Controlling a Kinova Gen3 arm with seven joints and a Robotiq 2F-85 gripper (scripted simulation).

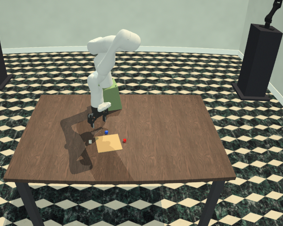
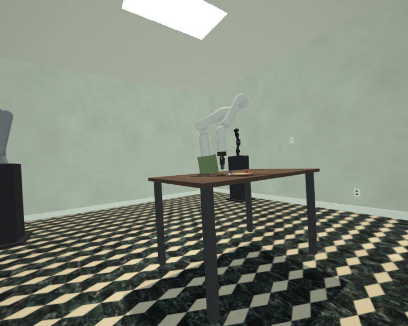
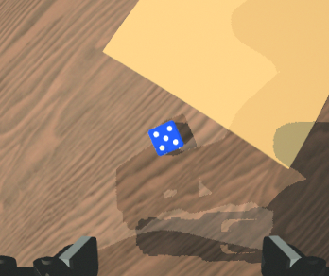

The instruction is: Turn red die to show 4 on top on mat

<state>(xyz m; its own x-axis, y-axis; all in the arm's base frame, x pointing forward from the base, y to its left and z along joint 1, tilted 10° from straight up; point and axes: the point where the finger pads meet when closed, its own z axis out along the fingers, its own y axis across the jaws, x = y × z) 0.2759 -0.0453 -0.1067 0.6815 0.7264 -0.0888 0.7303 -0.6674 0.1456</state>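
Now: the blue die 5 cm to the left of my hand, 4 cm below it and 4 cm ahead of it. Round my hand: mat: 13 cm ahead, 7 cm to the left, 4 cm below; white die: 13 cm ahead, 4 cm to the right, 4 cm below; red die: 16 cm to the left, 11 cm ahead, 4 cm below.
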